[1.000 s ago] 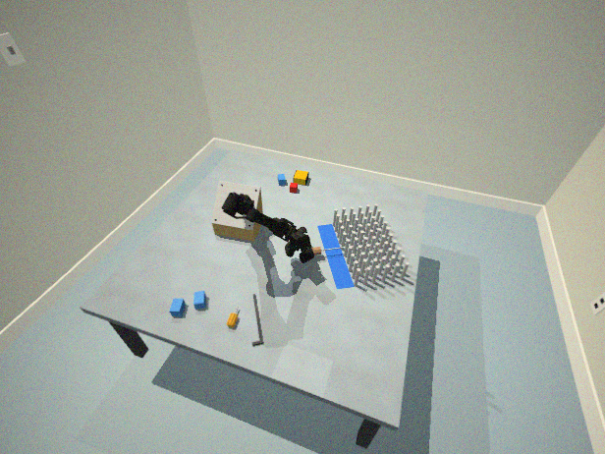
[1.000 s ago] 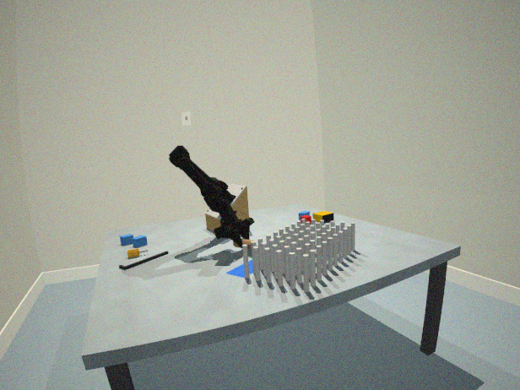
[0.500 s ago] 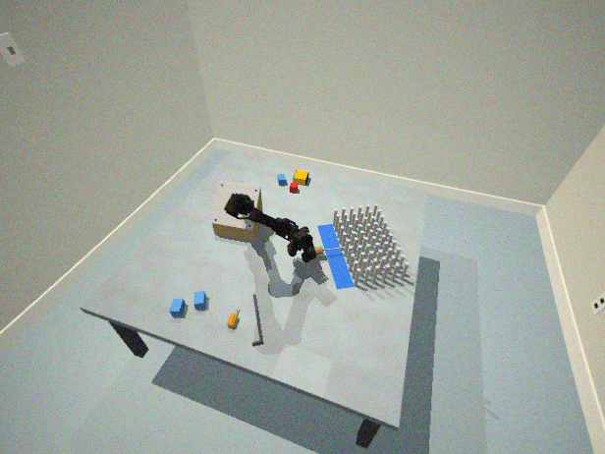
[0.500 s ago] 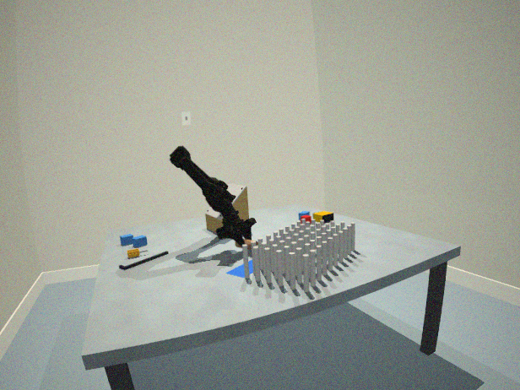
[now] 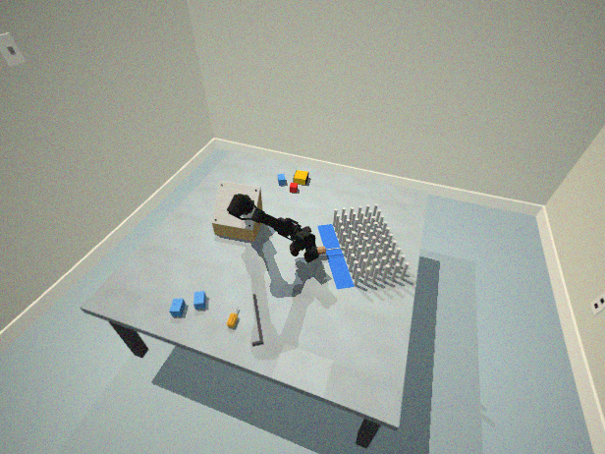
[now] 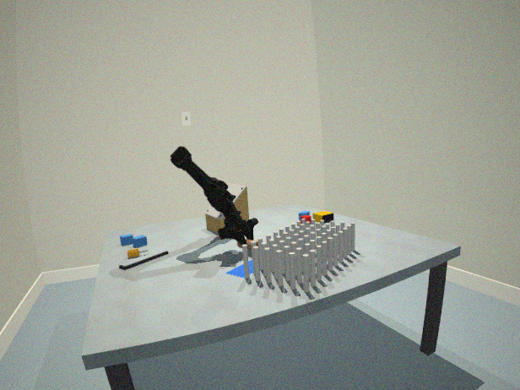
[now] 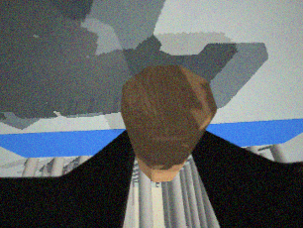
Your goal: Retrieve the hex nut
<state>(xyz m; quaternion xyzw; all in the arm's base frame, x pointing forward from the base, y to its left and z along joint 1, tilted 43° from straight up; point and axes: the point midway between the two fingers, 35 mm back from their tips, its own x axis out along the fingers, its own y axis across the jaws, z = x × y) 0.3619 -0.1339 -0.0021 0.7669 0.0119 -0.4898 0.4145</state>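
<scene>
My gripper tip is now 8 cm short of the blue taped strip, 4 cm to the right of it and 3 cm above it. Also, from my gripper tip: hex nut 23 cm ahead, 11 cm to the left, 3 cm below; wooden-handled tool 9 cm ahead, 4 cm to the left; orange-handled screwdriver 25 cm behind, 42 cm to the right, 1 cm below.
</scene>
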